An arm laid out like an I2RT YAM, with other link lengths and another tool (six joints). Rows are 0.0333 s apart.
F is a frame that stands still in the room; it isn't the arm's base.
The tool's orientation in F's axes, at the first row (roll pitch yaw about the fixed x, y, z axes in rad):
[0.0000, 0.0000, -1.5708]
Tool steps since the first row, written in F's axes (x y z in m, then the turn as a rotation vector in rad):
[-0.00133, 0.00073, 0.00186, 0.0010, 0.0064, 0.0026]
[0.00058, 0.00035, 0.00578, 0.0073, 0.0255, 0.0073]
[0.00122, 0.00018, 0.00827, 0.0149, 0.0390, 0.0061]
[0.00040, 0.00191, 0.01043, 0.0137, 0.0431, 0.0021]
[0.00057, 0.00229, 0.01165, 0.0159, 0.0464, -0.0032]
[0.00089, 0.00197, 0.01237, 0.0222, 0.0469, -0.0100]
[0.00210, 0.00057, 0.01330, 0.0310, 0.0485, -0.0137]
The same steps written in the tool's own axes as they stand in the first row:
[-0.00073, -0.00133, 0.00186, -0.0064, 0.0010, 0.0026]
[-0.00035, 0.00058, 0.00578, -0.0255, 0.0073, 0.0073]
[-0.00018, 0.00122, 0.00827, -0.0390, 0.0149, 0.0061]
[-0.00191, 0.00040, 0.01043, -0.0431, 0.0137, 0.0021]
[-0.00229, 0.00057, 0.01165, -0.0464, 0.0159, -0.0032]
[-0.00197, 0.00089, 0.01237, -0.0469, 0.0222, -0.0100]
[-0.00057, 0.00210, 0.01330, -0.0485, 0.0310, -0.0137]

